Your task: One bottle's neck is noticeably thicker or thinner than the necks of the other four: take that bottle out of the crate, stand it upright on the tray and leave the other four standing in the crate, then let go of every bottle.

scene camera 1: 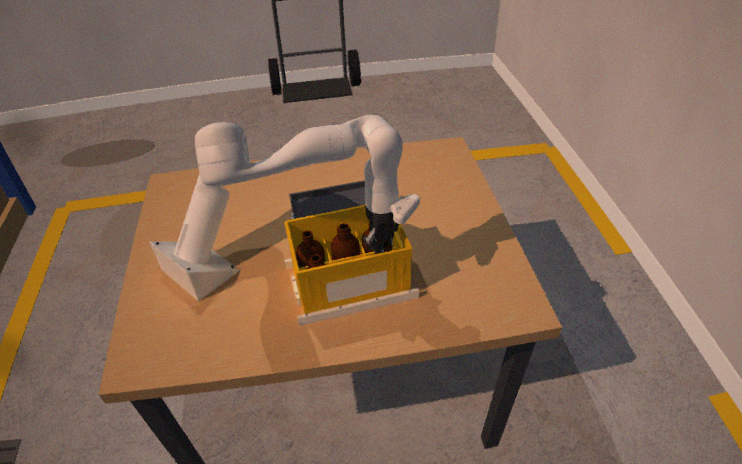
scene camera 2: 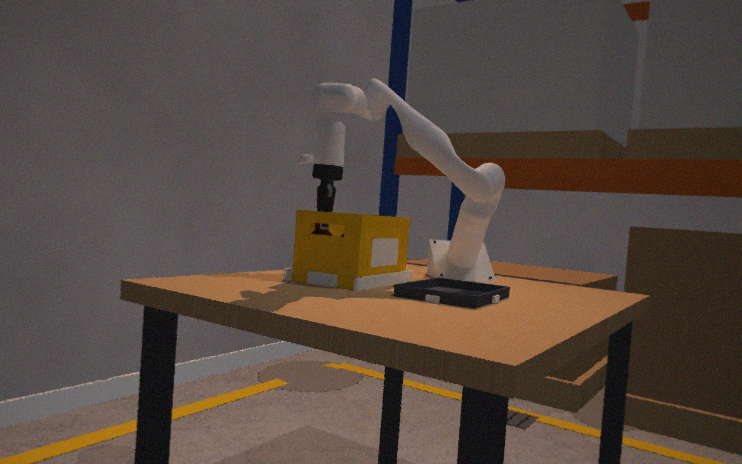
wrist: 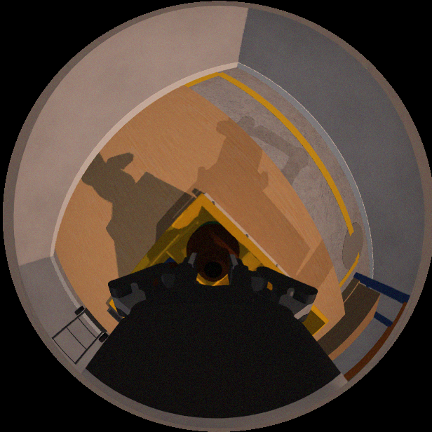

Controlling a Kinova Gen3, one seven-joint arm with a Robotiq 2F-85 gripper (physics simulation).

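Frame: origin at the arm's base, x right, y back, z down, level; millimetres.
Where they show: gripper, fingertip midpoint: (scene camera 2: 322, 229); arm's base, link origin: (scene camera 1: 191, 255) (scene camera 2: 461, 257).
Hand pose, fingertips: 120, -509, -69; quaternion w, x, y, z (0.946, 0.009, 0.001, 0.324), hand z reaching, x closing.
Each offset is from my fingertips to the top centre of the thing, as dx, dy, dz. Level surfaces: height alone.
The yellow crate {-32, +88, -44} (scene camera 1: 312, 290) (scene camera 2: 328, 257) (wrist: 187, 216) stands on the table and holds brown bottles. My gripper (scene camera 1: 378, 245) (scene camera 2: 324, 225) (wrist: 212, 261) reaches down into its right end, shut on the neck of the front right bottle (wrist: 212, 242), which looks upright and inside the crate. The back left bottle {-58, +183, -32} (scene camera 1: 307, 250), the back middle bottle {-73, +93, -32} (scene camera 1: 344, 244) and the front left bottle {+27, +164, -32} (scene camera 1: 315, 259) stand in the crate; the back right bottle (scene camera 1: 367, 239) is partly hidden by my gripper. The black tray {-323, +115, +105} (scene camera 1: 328, 189) (scene camera 2: 459, 298) lies behind the crate, with no bottle on it.
A white rail (scene camera 1: 361, 305) (scene camera 2: 383, 280) runs along the crate's foot on the table {dz +131} (scene camera 1: 218, 350) (scene camera 2: 339, 317). The crate's walls rise around my fingers. The arm's base (scene camera 1: 191, 273) (scene camera 2: 459, 268) stands to the left in scene camera 1. A hand truck (scene camera 1: 317, 90) stands by the wall.
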